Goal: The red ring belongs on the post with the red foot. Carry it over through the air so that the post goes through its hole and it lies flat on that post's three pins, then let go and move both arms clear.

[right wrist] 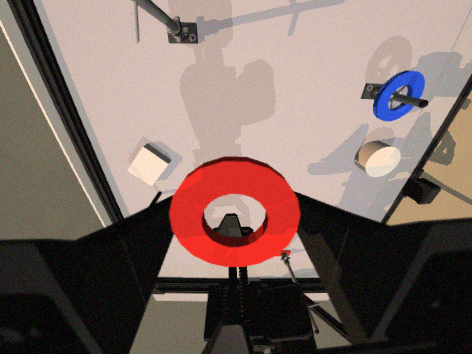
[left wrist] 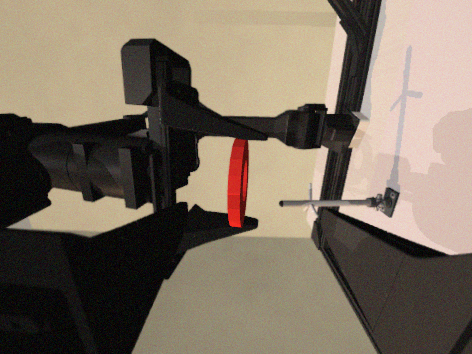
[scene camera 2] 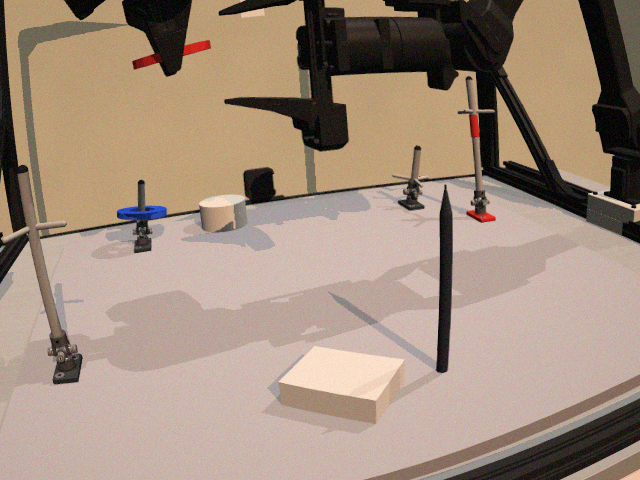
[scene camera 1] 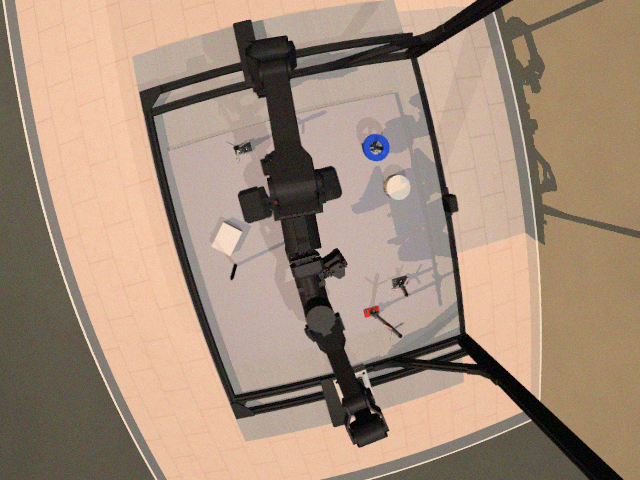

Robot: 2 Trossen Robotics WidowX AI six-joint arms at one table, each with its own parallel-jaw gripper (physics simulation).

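Places are measured from the left arm's base along level axes (x ahead, y left, z up), in millimetres.
Where they show: left gripper, fingertip midpoint: (right wrist: 231,252) (left wrist: 254,212) (scene camera 2: 221,56); right gripper, fingertip midpoint: (right wrist: 233,199) (left wrist: 262,183) (scene camera 2: 173,73); left arm's base, link origin: (scene camera 2: 629,197); right arm's base, link origin: (left wrist: 347,127).
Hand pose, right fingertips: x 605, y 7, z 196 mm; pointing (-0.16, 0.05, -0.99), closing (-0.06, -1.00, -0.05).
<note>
Things, the pixels of their top centre, and the offset from my right fingertips. "pt": a spot on its surface instead.
- red ring, top centre: (right wrist: 234,229) (left wrist: 230,182) (scene camera 2: 170,45) 1 mm ahead, 1 mm right, 26 mm up
- post with the red foot, surface spot: (scene camera 2: 475,155) pt 395 mm back, 133 mm right, 142 mm down
- blue ring, top centre: (scene camera 2: 140,205) (right wrist: 403,98) (scene camera 1: 377,147) 35 mm ahead, 252 mm right, 171 mm down
- tall post, surface spot: (scene camera 2: 41,273) (left wrist: 333,206) pt 135 mm ahead, 75 mm left, 133 mm down
- short post, surface spot: (scene camera 2: 416,162) pt 345 mm back, 212 mm right, 160 mm down
- pale cylinder, top centre: (scene camera 2: 221,200) (right wrist: 382,162) (scene camera 1: 398,187) 82 mm back, 282 mm right, 191 mm down
- pale block, top centre: (scene camera 2: 342,371) (right wrist: 147,167) (scene camera 1: 226,239) 70 mm back, 180 mm left, 206 mm down
- upright black rod, top centre: (scene camera 2: 445,184) 147 mm back, 185 mm left, 86 mm down
The red ring (scene camera 2: 197,48) (left wrist: 238,185) (right wrist: 235,175) is high above the table, tilted in scene camera 2. My right gripper (scene camera 2: 171,69) (left wrist: 262,183) (right wrist: 233,199) is shut on its outer edge, one finger on each side. My left gripper (scene camera 2: 224,56) is open and empty, at about the ring's height; its fingertips point towards the ring, with a gap in scene camera 2. The post with the red foot (scene camera 1: 371,311) (scene camera 2: 475,155) (right wrist: 285,252) stands at the right in scene camera 2, bare, slightly leaning, with pins high up. Both grippers and the ring are hidden in scene camera 1.
A blue ring (scene camera 1: 366,148) (scene camera 2: 124,212) (right wrist: 385,110) sits on a dark-footed post. A tall post (scene camera 2: 41,273) (left wrist: 345,202) and a short post (scene camera 1: 399,282) (scene camera 2: 416,162) stand bare. A pale cylinder (scene camera 1: 398,187) (scene camera 2: 222,214), a pale block (scene camera 1: 226,237) (scene camera 2: 336,369) and an upright black rod (scene camera 2: 445,284) stand about.
</note>
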